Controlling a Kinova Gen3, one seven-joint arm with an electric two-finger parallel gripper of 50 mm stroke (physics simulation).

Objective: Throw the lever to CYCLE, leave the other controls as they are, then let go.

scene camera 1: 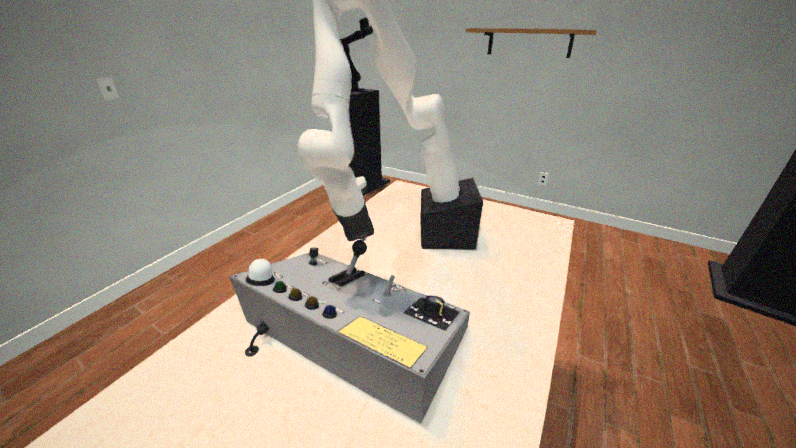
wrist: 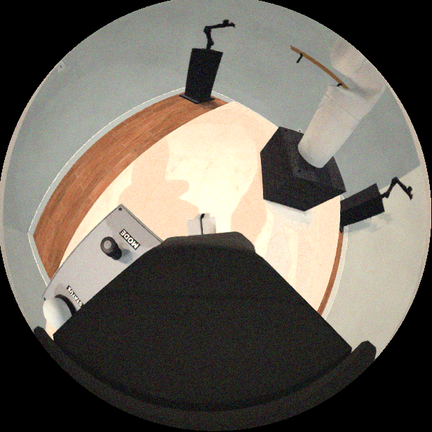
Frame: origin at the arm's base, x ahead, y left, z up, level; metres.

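Seen in the pictures: gripper, fingertip midpoint: (scene camera 1: 363, 238); arm's base, link origin: (scene camera 1: 445, 195).
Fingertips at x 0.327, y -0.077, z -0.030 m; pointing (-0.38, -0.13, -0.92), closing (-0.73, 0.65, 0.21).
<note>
Offsets run from my fingertips to a thing's top centre. "pt": to the spot under its first point.
The grey control box (scene camera 1: 334, 345) (wrist: 90, 265) carries the black-knobbed lever {dy +0.047, dx +0.095, dz +0.015 m} (scene camera 1: 354, 263), which rises from a black slot {pt dy +0.045, dx +0.144, dz -0.028 m} (scene camera 1: 338, 278) and leans toward the back right in the scene view. The lettering beside it is too small to read. My gripper (scene camera 1: 360, 240) (wrist: 203, 221) is shut, with its light fingertips together in the wrist view and no object seen between them. It is close above the lever's ball knob in the scene view; whether they touch cannot be told. The lever is hidden in the wrist view.
On the box are a black MODE knob {dy -0.069, dx +0.126, dz +0.006 m} (scene camera 1: 313, 255) (wrist: 111, 247), a white STATUS dome {pt dy -0.036, dx +0.294, dz +0.052 m} (scene camera 1: 260, 271) (wrist: 56, 311), several coloured buttons, a short grey stick {dy +0.168, dx +0.089, dz +0.001 m} (scene camera 1: 390, 284), a rotary dial {dy +0.288, dx +0.081, dz -0.002 m} (scene camera 1: 433, 304) and a yellow label {pt dy +0.280, dx +0.243, dz +0.015 m} (scene camera 1: 384, 340). The arm's black base (scene camera 1: 451, 222) (wrist: 300, 175) stands behind.
</note>
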